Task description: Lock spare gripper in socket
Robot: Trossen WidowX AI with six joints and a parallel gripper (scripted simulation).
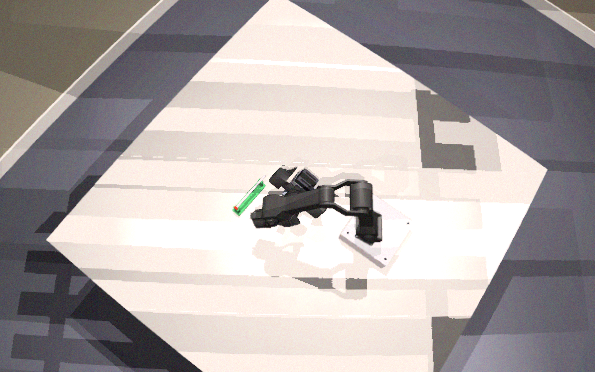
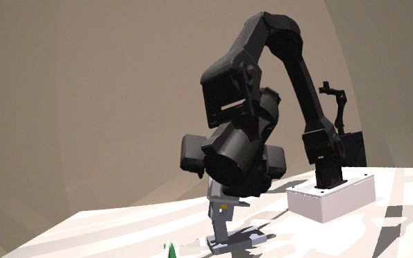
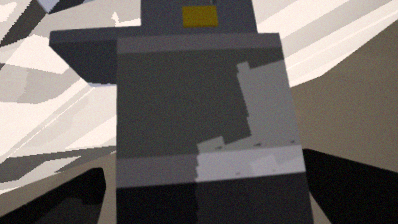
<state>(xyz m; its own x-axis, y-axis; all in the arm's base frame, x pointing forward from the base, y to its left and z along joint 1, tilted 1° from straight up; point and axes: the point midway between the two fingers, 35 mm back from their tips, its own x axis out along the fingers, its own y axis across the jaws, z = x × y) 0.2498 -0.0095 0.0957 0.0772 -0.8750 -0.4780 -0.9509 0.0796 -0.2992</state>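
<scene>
Now: gripper tip 2 cm to the right of the spare gripper, 2 cm above it and 1 cm short of it. Round my gripper tip: green stand (15 cm ahead, 12 cm to the left, 12 cm below); then grey mount (9 cm below, 2 cm to the left, 1 cm ahead).
</scene>
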